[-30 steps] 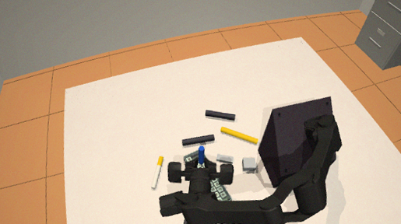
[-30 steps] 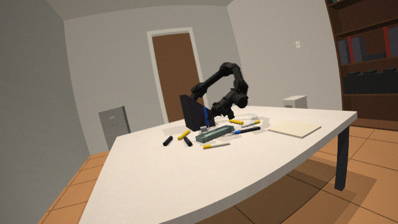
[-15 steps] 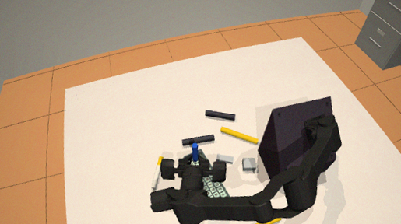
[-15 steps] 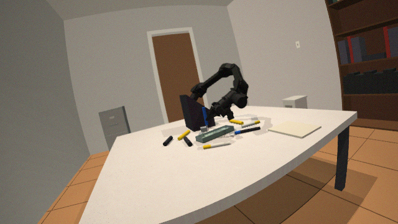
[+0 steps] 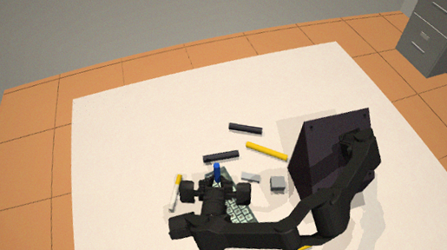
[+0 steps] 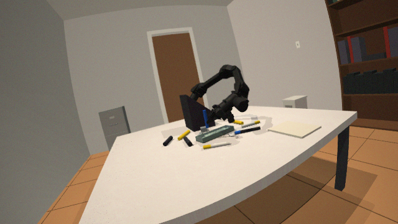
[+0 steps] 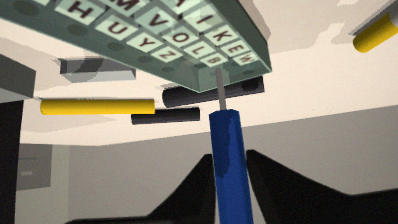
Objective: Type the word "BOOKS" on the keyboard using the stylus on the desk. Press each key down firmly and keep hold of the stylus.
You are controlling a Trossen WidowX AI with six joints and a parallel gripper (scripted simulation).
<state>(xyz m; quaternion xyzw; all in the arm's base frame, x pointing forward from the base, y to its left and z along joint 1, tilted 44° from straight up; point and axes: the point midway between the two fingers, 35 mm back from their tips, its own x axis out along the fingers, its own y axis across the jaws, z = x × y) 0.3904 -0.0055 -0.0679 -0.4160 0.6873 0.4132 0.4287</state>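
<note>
Right now the blue stylus is 10 mm below my gripper tip. From my gripper tip the other things lie so: notepad: 320 mm to the left, 300 mm ahead, 90 mm below; grey block: 180 mm behind, 80 mm below, 50 mm to the left; yellow cylinder: 200 mm behind, 80 mm to the right, 80 mm below.
</note>
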